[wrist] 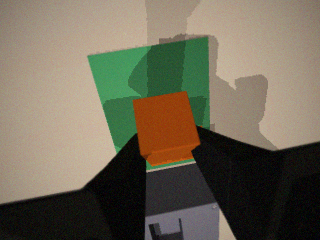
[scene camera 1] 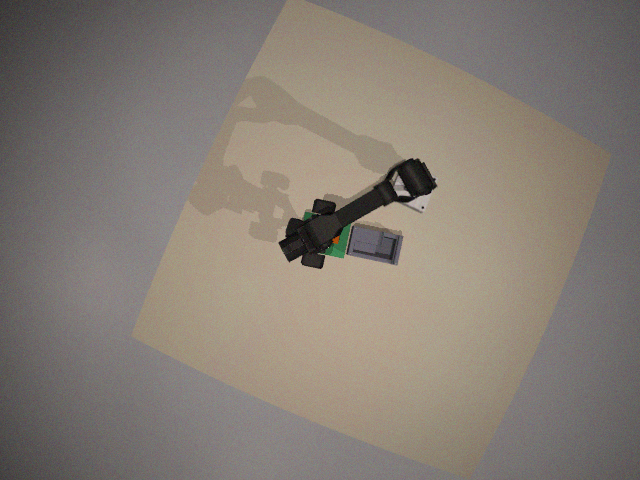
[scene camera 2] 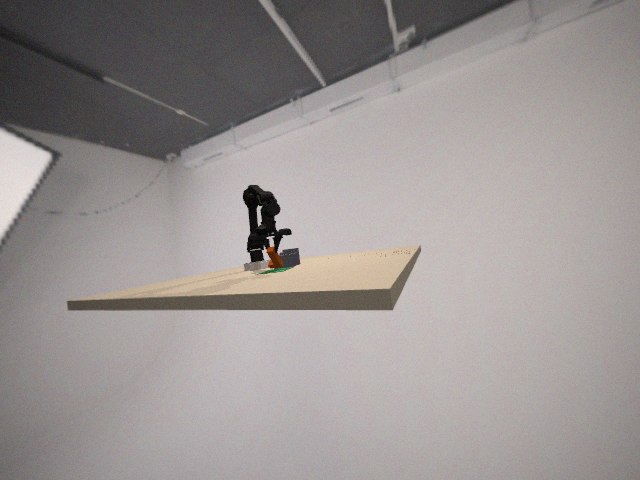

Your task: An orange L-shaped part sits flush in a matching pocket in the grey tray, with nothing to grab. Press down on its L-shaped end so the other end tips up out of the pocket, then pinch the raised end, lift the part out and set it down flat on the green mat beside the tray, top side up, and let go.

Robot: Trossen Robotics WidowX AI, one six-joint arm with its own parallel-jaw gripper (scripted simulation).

Scene:
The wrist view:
gripper: 164, 134
orange L-shaped part: 167, 133, held by the gripper
green mat: 121, 76

